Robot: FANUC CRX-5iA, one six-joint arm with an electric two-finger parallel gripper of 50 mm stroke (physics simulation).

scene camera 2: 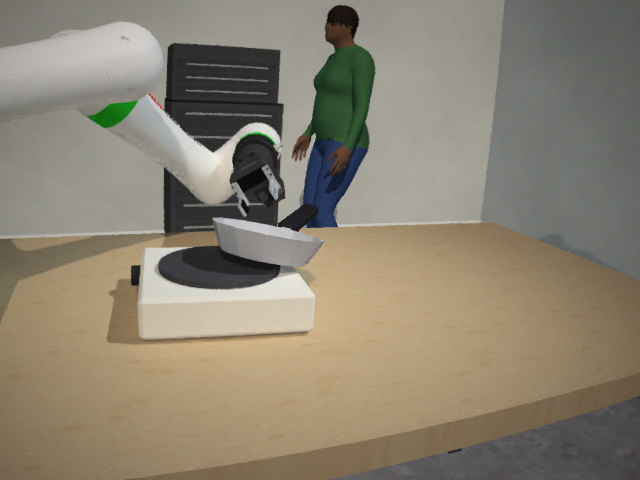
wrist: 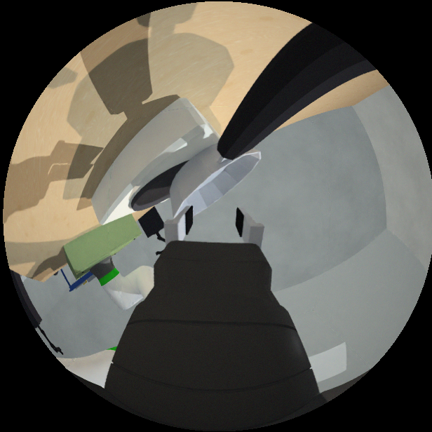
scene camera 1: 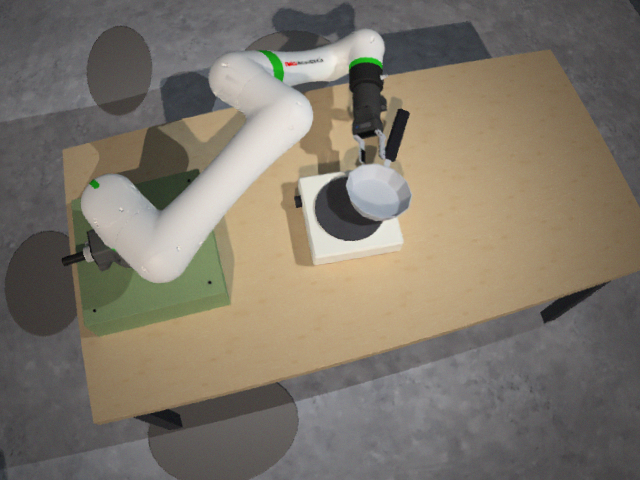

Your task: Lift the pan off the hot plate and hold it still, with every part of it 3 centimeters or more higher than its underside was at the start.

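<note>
The grey pan is over the back right part of the hot plate. It is tilted, its right side lower in scene view 2, and overhangs the dark round heating disc. Where its underside touches is hidden. Its black handle points to the back, slanting right. My gripper is open and empty, just left of the handle and behind and above the pan's rim; the handle is outside the fingers.
The hot plate's black knob sticks out on its left side. The green base block stands at the left of the wooden table. A person and a dark cabinet are behind the table.
</note>
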